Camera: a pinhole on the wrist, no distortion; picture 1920 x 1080 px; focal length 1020.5 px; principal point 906.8 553.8 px. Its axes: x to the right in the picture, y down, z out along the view. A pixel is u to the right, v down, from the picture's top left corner.
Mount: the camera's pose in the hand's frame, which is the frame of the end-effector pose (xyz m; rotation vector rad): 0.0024 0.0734 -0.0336 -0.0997 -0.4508 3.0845
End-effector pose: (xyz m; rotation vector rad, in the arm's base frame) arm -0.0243 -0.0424 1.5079 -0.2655 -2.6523 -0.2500
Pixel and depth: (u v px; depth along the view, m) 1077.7 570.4 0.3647
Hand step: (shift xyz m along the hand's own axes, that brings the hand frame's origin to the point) -0.0829 -0.0343 0.3098
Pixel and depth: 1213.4 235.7 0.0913
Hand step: -0.0307 0.0755 0.0602
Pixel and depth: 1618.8 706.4 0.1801
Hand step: -0.1353 0.0002 0.1234
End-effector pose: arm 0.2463 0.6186 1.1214 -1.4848 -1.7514 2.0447
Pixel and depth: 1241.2 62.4 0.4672
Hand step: -0.1784 0.1606 0.4684
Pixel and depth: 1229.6 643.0 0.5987
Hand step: -0.2271 -0.1414 0.5125
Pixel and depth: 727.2 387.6 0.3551
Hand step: 0.0419 0.0256 0.3263
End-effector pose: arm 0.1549 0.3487 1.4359 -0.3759 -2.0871 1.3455
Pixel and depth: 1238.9 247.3 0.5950
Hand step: -0.2280 0.0811 0.5749
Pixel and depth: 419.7 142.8 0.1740
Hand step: 0.0746 0.0883 0.1578
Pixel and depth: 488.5 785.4 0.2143
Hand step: 0.0751 -0.0371 0.1626
